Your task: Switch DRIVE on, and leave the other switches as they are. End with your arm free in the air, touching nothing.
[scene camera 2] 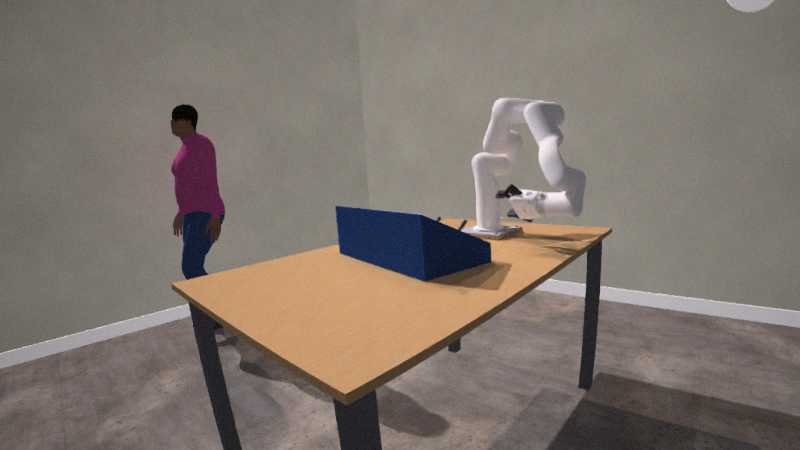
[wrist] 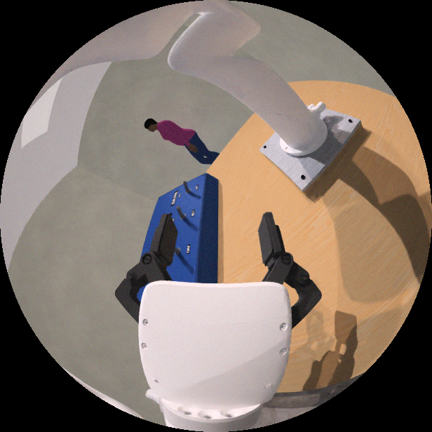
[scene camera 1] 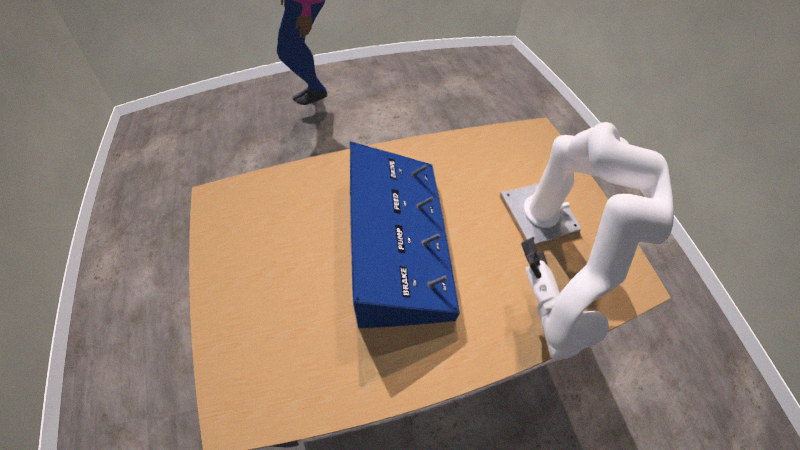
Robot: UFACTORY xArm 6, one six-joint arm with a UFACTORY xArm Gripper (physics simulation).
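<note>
A blue sloped switch box stands on the table. In scene camera 1 its levers are DRIVE at the far end, then FEED, PUMP and BRAKE at the near end. All lean the same way, toward their OFF marks on the low side. In the wrist view the DRIVE lever is the farthest; BRAKE is hidden. My gripper is open and empty, in the air on the robot's side of the box, well apart from the levers.
The arm's base plate is bolted on the wooden table, off the box's low side. A person stands on the floor beyond the DRIVE end of the table.
</note>
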